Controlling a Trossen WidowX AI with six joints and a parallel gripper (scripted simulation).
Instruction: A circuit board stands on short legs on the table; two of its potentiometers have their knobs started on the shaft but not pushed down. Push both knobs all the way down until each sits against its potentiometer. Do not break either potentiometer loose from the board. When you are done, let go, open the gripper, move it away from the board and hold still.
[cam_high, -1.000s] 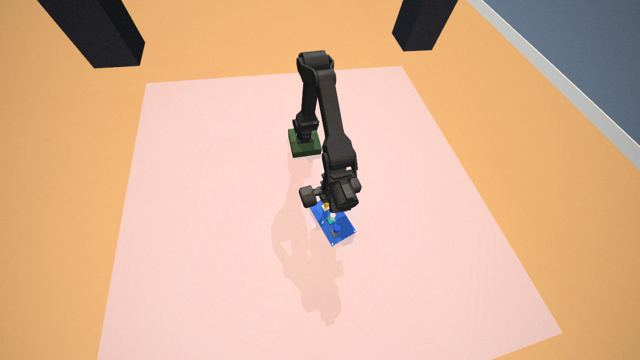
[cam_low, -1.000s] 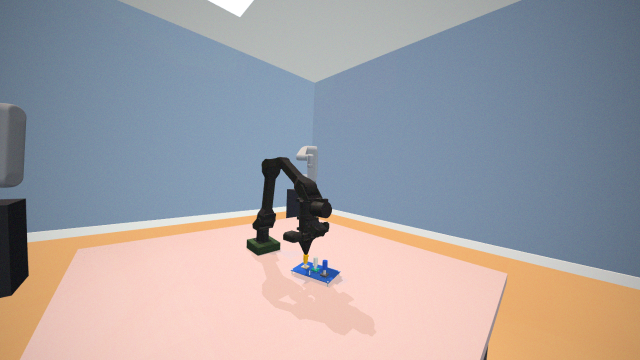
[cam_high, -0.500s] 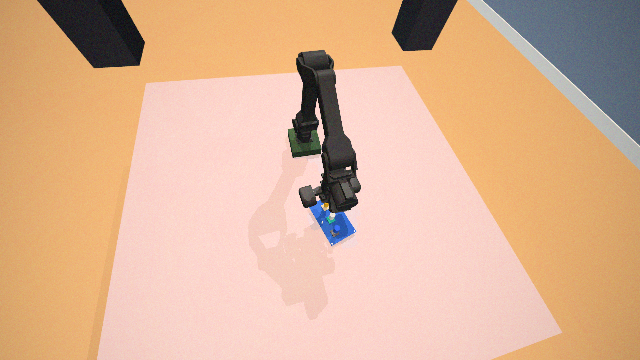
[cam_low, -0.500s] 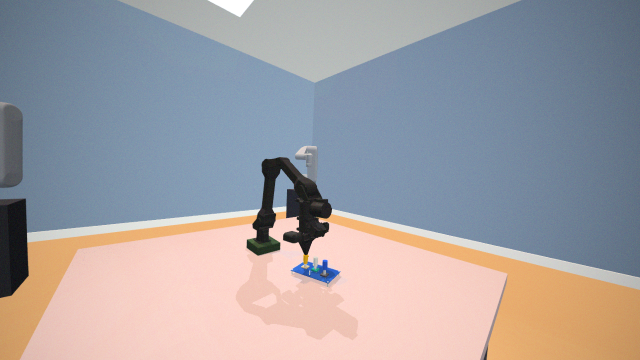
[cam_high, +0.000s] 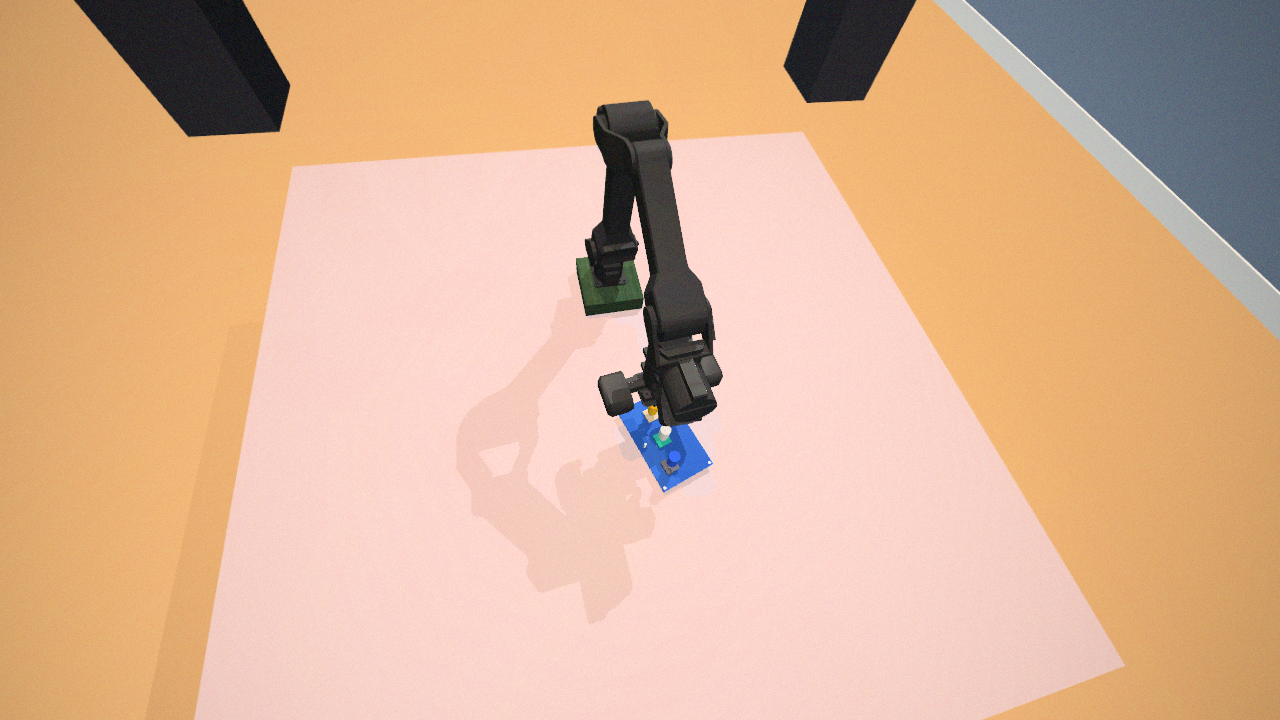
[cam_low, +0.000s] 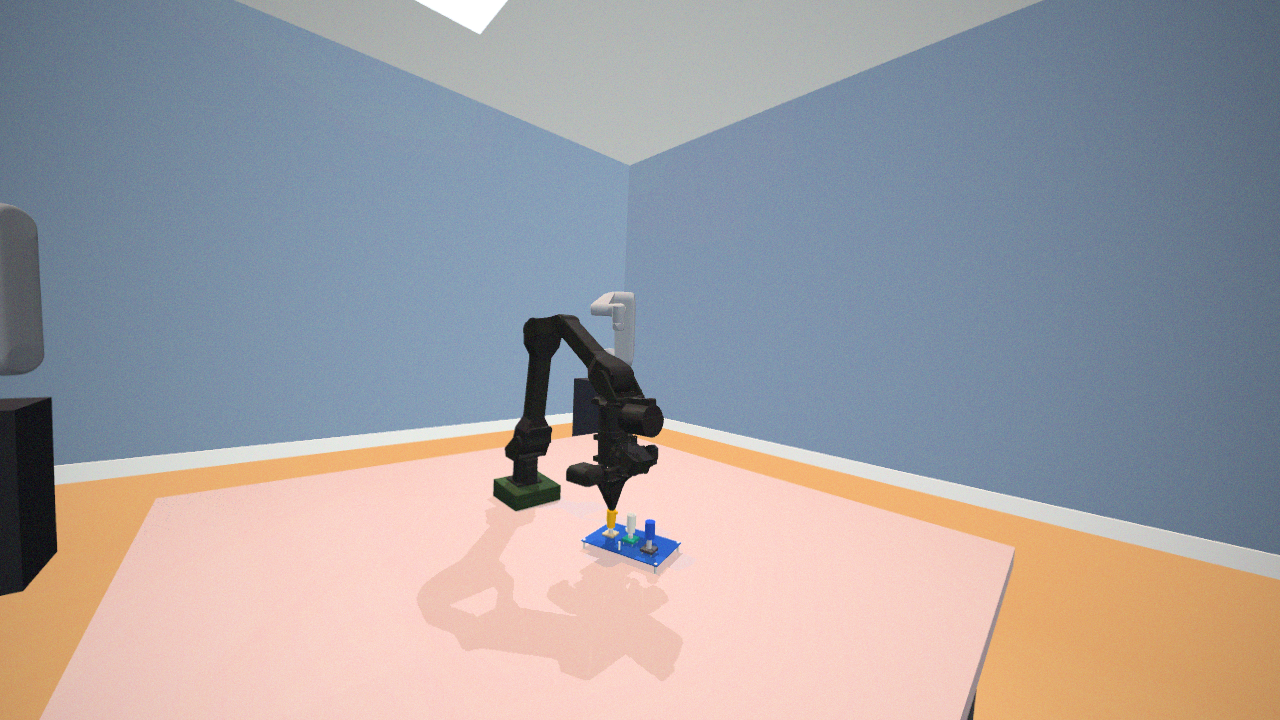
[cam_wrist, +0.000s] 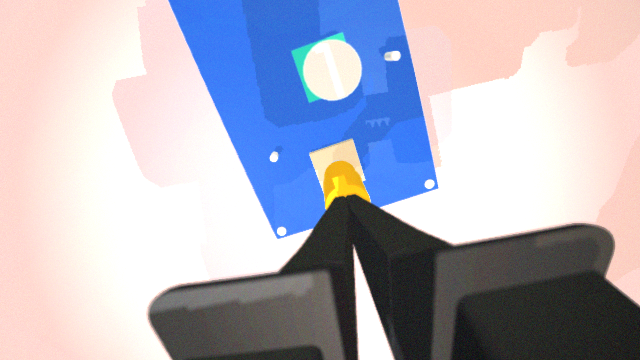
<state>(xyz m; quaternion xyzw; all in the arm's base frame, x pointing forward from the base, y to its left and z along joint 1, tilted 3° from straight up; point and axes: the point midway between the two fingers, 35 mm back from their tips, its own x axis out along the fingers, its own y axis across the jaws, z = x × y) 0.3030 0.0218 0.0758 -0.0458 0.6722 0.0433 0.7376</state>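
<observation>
My gripper tip is 50 mm short of the white knob, 10 mm to the right of it and 10 mm above it. Round my gripper tip: orange knob: 10 mm below.
</observation>
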